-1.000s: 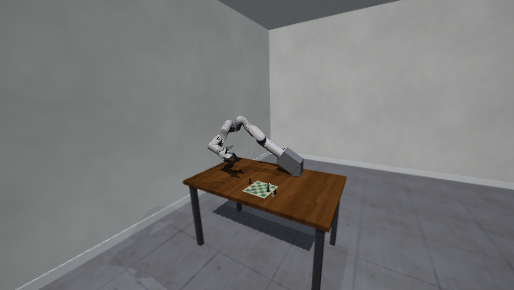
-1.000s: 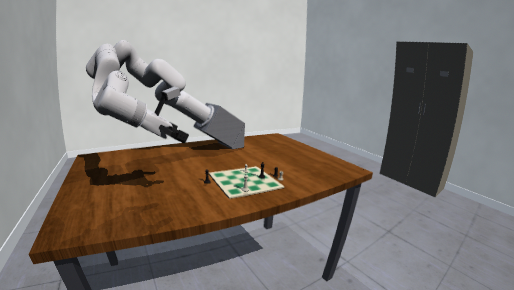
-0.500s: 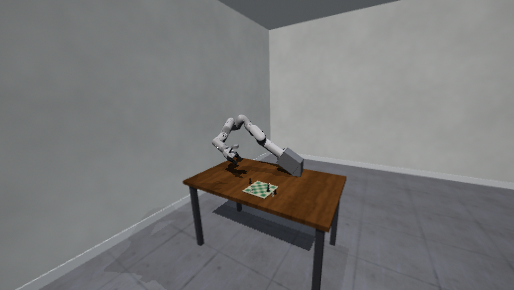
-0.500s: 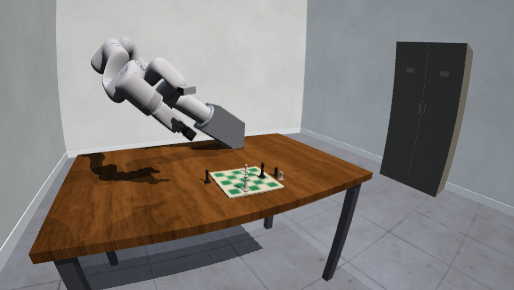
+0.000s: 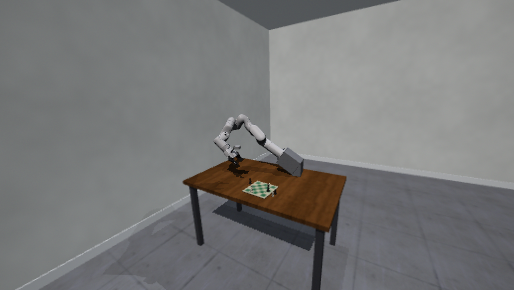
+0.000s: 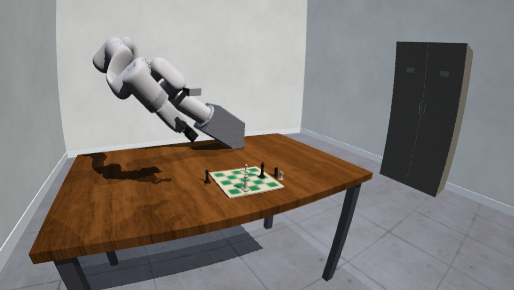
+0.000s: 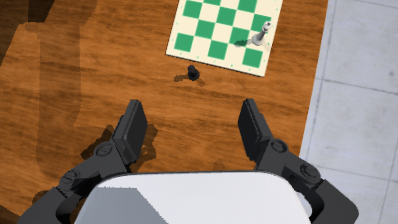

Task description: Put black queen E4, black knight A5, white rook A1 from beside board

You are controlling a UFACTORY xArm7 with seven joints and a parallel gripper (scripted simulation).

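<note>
Right now my hand is 18 cm above the short black piece, 8 cm to the right of it and 3 cm past it. Round my hand: cream board (22 cm to the left, 20 cm below, 2 cm ahead); then black knight (36 cm to the left, 19 cm below, 3 cm ahead); then black queen (29 cm to the left, 17 cm below, 3 cm ahead).
</note>
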